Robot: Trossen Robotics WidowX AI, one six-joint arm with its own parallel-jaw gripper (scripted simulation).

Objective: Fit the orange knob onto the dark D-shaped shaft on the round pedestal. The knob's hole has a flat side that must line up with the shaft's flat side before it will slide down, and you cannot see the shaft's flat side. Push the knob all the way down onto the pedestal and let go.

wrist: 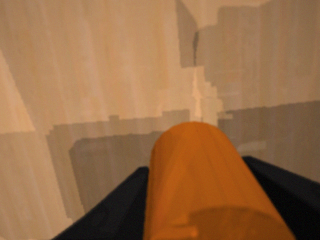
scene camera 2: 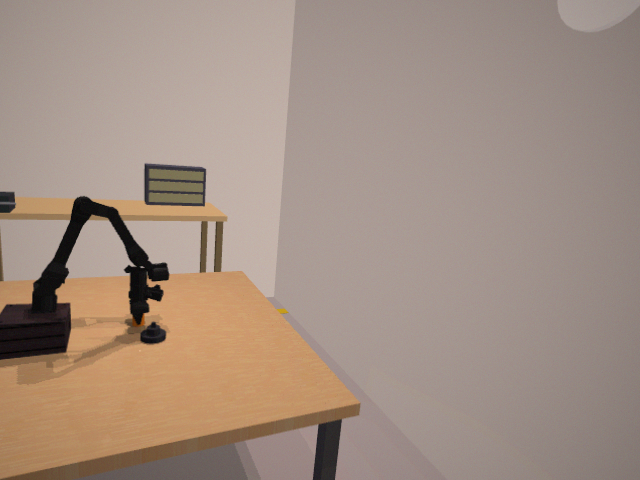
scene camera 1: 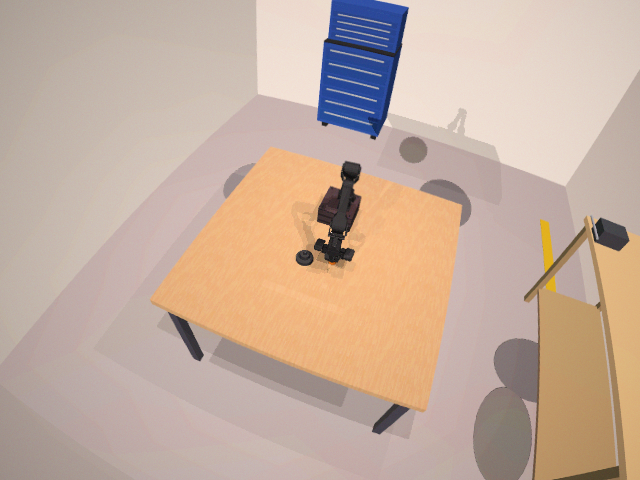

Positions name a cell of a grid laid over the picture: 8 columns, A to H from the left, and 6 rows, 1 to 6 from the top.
Labels:
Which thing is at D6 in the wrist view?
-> My gripper.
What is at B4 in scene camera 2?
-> My gripper.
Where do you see an orange knob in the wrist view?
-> At E5

